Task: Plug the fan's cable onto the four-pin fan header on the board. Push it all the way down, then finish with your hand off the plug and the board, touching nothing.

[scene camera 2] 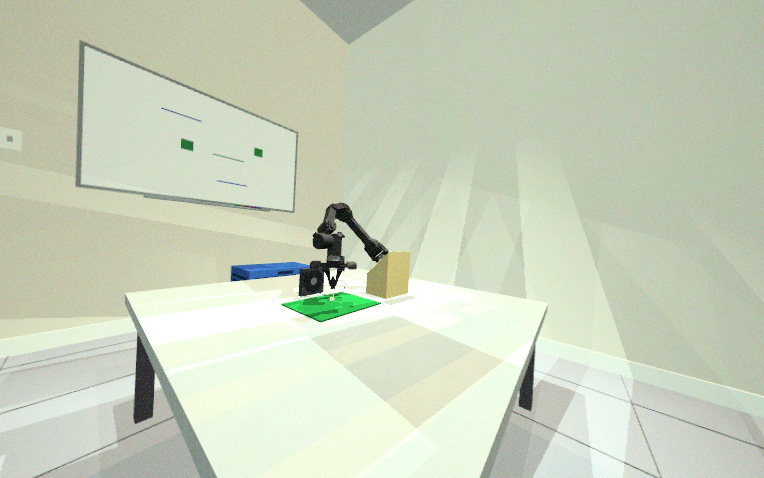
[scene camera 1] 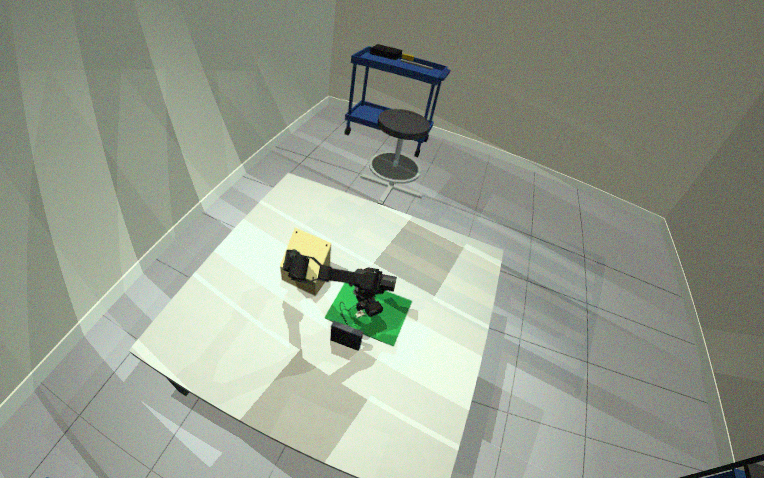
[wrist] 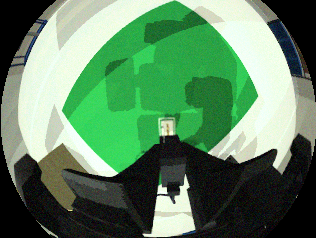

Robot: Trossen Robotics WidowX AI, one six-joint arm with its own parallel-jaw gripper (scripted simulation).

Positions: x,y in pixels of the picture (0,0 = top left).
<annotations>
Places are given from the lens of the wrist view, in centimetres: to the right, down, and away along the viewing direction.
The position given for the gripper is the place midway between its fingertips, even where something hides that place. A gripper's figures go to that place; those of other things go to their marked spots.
gripper (wrist: pixel 169 147): 1, 2, 10
dark plug (wrist: pixel 172 159): 1, 2, 7
</annotations>
